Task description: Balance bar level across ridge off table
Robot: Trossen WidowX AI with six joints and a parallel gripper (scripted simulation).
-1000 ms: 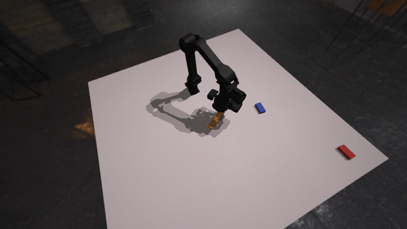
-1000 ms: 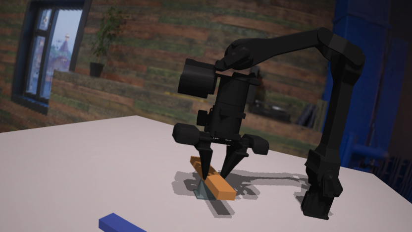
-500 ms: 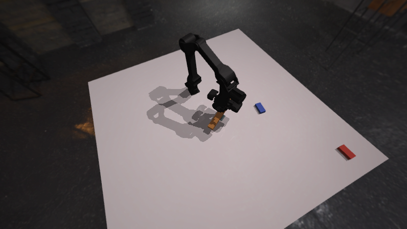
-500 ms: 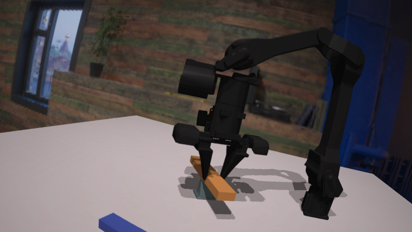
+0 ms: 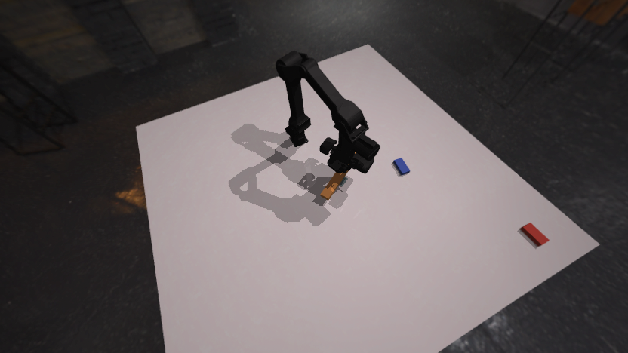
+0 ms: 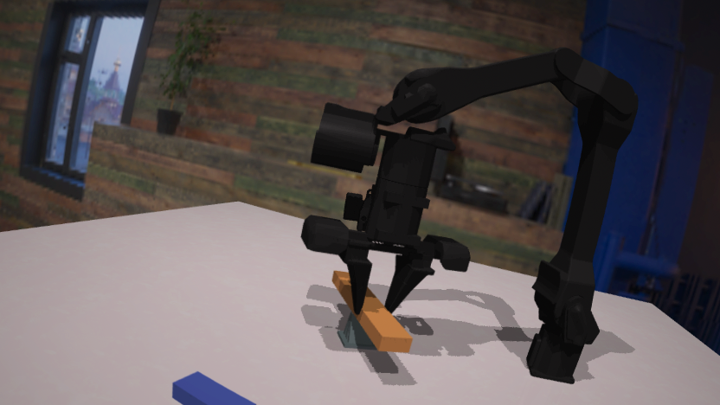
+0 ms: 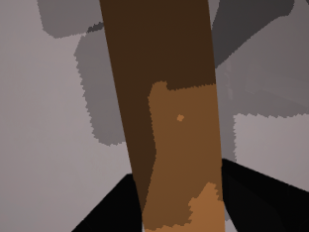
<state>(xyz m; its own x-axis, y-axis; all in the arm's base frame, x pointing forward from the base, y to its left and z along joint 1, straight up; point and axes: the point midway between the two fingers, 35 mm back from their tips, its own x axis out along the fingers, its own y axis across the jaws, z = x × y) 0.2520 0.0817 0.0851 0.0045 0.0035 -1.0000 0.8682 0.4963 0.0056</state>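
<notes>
Now: the orange bar 20 mm to the right of my gripper tip and 10 mm ahead of it. The rest, counted from my gripper tip: blue block: 210 mm to the left, 80 mm ahead, 40 mm below; then red block: 490 mm ahead, 420 mm to the left, 40 mm below.
</notes>
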